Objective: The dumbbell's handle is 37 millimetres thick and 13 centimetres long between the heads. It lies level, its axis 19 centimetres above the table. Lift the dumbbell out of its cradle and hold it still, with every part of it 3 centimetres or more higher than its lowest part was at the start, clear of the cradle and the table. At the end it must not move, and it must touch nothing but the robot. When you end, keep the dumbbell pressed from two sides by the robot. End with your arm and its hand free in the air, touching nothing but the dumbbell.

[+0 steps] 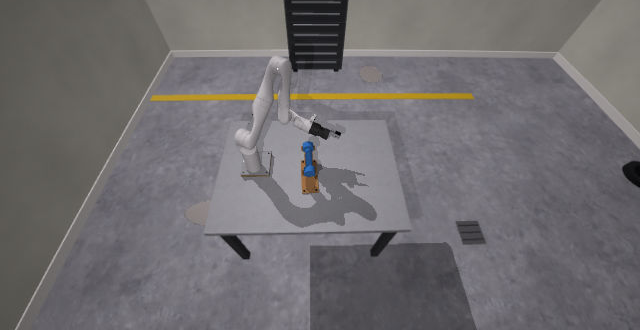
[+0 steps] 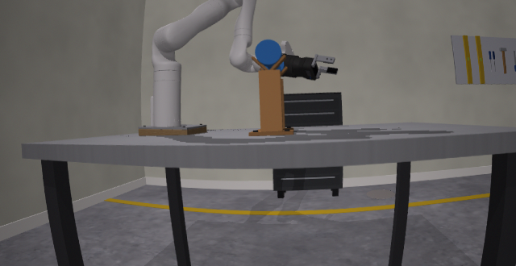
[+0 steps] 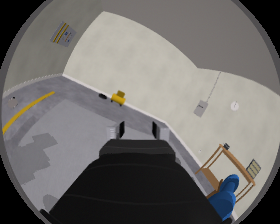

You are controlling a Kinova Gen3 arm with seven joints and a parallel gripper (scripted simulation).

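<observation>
Now: the blue dumbbell 17 cm behind my hand, 17 cm to the right of it and 1 cm below it. Round my hand: brown wooden cradle: 17 cm behind, 17 cm to the right, 12 cm below.
</observation>
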